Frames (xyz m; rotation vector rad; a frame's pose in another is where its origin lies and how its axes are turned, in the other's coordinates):
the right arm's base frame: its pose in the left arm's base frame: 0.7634 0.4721 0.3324 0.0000 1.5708 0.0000
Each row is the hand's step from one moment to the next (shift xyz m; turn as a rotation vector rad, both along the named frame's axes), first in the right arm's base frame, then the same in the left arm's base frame.
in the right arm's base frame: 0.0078 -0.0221 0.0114 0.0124 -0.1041 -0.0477
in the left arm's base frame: 0.0114 -0.0221 -0.0078 -0.0477 -0.1041 -0.0124
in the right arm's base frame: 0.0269 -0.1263 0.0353 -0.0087 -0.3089 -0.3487
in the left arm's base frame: 0.0353 -0.1263 -0.0269 -0.3487 -0.3089 0.0087
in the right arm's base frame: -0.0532 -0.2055 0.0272 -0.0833 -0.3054 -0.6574
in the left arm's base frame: 0.0272 -0.2055 0.0532 -0.6574 -0.3054 0.0833
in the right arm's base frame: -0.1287 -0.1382 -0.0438 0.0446 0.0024 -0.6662
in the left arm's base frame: -0.0438 -0.1382 0.1287 -0.6662 0.0024 -0.0446
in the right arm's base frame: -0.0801 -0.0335 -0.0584 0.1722 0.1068 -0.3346
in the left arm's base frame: -0.0584 -0.0335 0.0801 -0.3346 0.1068 -0.1722
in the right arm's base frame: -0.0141 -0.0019 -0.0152 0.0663 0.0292 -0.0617
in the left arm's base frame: -0.0152 -0.0019 0.0141 -0.0617 0.0292 -0.0663
